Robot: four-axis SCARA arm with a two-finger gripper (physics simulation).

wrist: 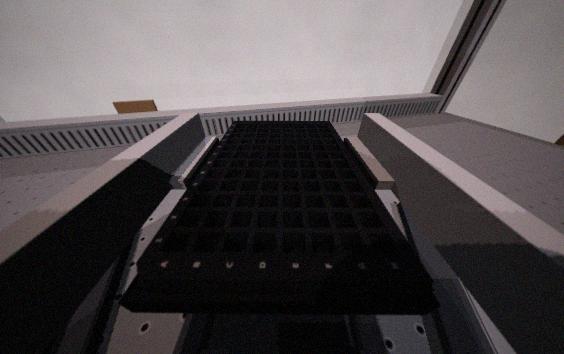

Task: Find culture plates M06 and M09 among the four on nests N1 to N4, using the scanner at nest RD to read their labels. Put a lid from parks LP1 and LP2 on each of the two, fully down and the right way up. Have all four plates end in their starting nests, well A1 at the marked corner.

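Frame: origin at the arm's base, x ahead, y left, z up, level; centimetres.
Where they show: gripper, between the fingertips: (281,129).
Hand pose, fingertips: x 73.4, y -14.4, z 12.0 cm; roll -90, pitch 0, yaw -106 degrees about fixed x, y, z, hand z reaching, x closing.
After its pixels a point has its place.
A black culture plate (272,290) {x 65.3, y -11.9, z 10.9 cm} with a grid of square wells fills the middle of the wrist view. It looks level, with letters A to H along its near edge, A at the left. My gripper (281,129) {x 73.4, y -14.4, z 12.0 cm} is shut on this plate, with one pad against each long side. The plate is above the deck. A dark structure (240,332) {x 66.5, y -10.0, z 2.5 cm} shows partly below its near edge; I cannot tell which nest it is. The plate's label is not readable here. No lid, lid park or scanner can be made out.
A slotted rail (300,116) {x 100.4, y -26.4, z 3.7 cm} runs along the back edge of the perforated deck (475,137) {x 84.6, y -60.0, z 1.4 cm}. A dark upright post (462,50) {x 101.5, y -68.5, z 16.1 cm} rises at the back right. A brown object (135,106) shows beyond the rail at the left.
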